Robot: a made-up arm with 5 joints.
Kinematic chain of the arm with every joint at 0, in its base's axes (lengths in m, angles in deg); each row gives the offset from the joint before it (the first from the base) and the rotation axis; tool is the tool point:
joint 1: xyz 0 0 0.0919 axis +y
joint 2: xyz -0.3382 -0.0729 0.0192 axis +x
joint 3: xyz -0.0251 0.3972 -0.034 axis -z
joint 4: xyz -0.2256 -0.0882 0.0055 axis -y
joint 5: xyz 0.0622 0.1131 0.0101 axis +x
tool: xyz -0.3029 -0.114 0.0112
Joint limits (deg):
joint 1: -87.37..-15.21
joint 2: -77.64..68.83
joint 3: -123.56..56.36
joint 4: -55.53..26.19
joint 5: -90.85..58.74
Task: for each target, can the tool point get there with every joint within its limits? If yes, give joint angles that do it. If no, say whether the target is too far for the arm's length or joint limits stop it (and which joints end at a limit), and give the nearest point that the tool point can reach.
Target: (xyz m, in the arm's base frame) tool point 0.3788 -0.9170 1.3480
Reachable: no: too far | nearest point -0.1949 -0.2001 0.3124 | short by 1.384 m
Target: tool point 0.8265 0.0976 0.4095
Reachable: no: joint limits stop it (at a limit: joint 1, joint 3, joint 4) | nearest point 0.1880 -0.0295 -0.0060 | short by 0.772 m
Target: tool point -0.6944 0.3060 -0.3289
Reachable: yes | joints -43.60 5.75 11.09 -28.65 -6.09
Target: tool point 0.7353 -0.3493 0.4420
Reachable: no: joint limits stop it (at a limit: joint 1, joint 3, joint 4) | nearest point 0.1747 -0.1470 0.0007 | short by 0.742 m
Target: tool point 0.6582 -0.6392 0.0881
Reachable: no: joint limits stop it (at a limit: joint 1, joint 3, joint 4, joint 5) | nearest point 0.1478 -0.2166 -0.0175 | short by 0.671 m
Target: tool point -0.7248 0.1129 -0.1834
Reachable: yes | joints -28.08 53.76 -18.17 13.50 20.31
